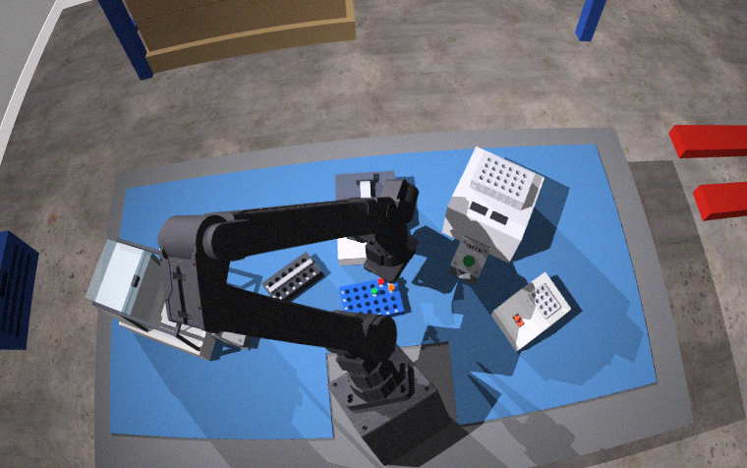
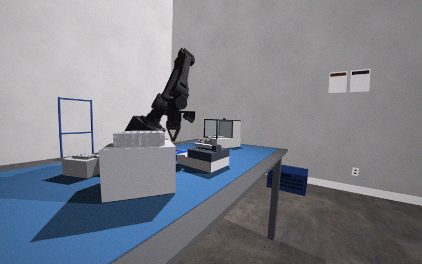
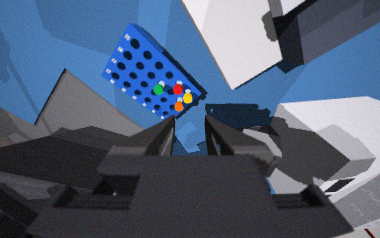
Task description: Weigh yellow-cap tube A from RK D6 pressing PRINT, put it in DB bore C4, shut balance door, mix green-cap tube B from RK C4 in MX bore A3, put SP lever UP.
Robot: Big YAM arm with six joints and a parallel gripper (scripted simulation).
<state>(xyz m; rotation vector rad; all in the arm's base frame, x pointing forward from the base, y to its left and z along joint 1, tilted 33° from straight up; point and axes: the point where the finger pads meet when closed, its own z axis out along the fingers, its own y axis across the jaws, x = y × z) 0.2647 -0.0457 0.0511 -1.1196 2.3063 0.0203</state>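
The blue rack lies 90 mm below my hand, 40 mm to the left of it and 40 mm behind it. The rest, counted from my hand: magnet block (220 mm to the left, 90 mm below, 10 mm ahead); spectrophotometer lever (160 mm ahead, 50 mm to the left, 20 mm below); green start key (170 mm to the right, 40 mm below, 30 mm ahead).
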